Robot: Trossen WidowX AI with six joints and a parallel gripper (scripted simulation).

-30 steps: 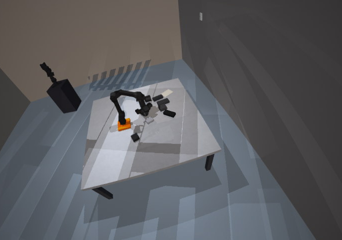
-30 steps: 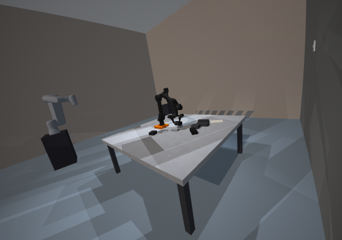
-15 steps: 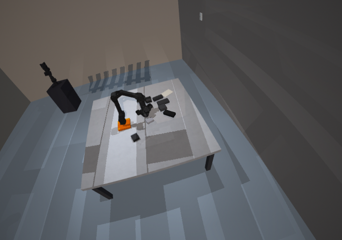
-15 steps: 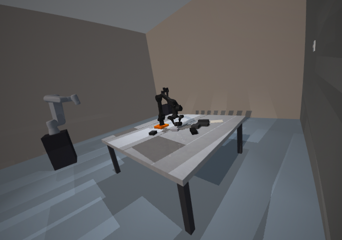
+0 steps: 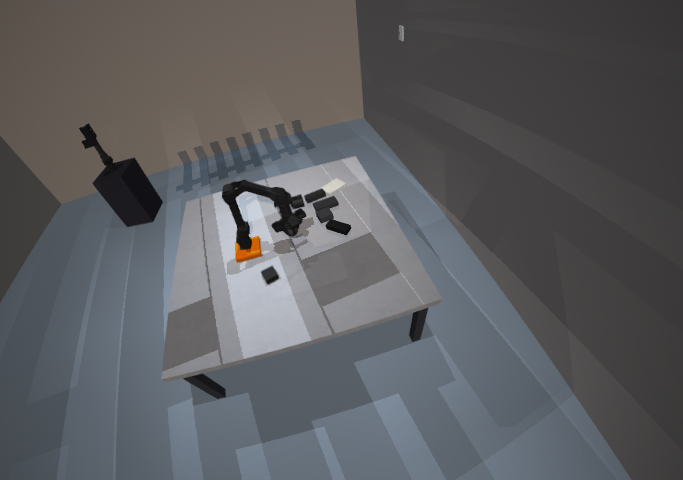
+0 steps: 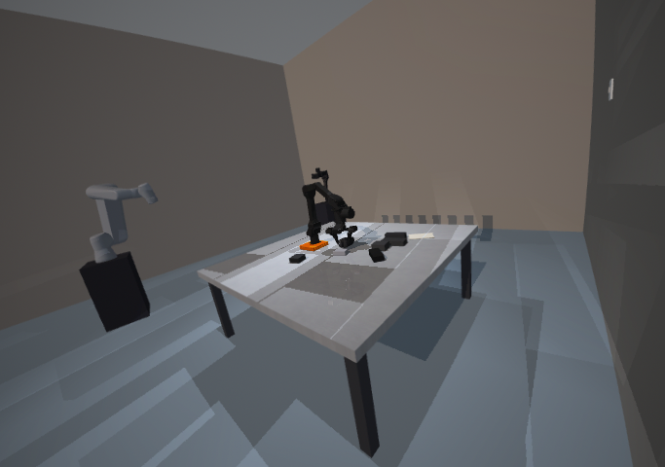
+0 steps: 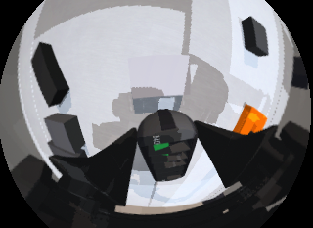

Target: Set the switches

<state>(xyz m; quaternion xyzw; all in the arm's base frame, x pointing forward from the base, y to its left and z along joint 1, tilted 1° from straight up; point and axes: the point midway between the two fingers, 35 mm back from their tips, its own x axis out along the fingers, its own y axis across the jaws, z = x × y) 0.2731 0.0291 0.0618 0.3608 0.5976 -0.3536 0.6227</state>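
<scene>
Now: the light grey block 50 mm to the right of my gripper tip, 30 mm below it and 30 mm ahead of it. The rest, counted from my gripper tip: dark block: 260 mm to the right, 120 mm behind, 30 mm below; then cream card: 410 mm to the left, 260 mm ahead, 40 mm below.
</scene>
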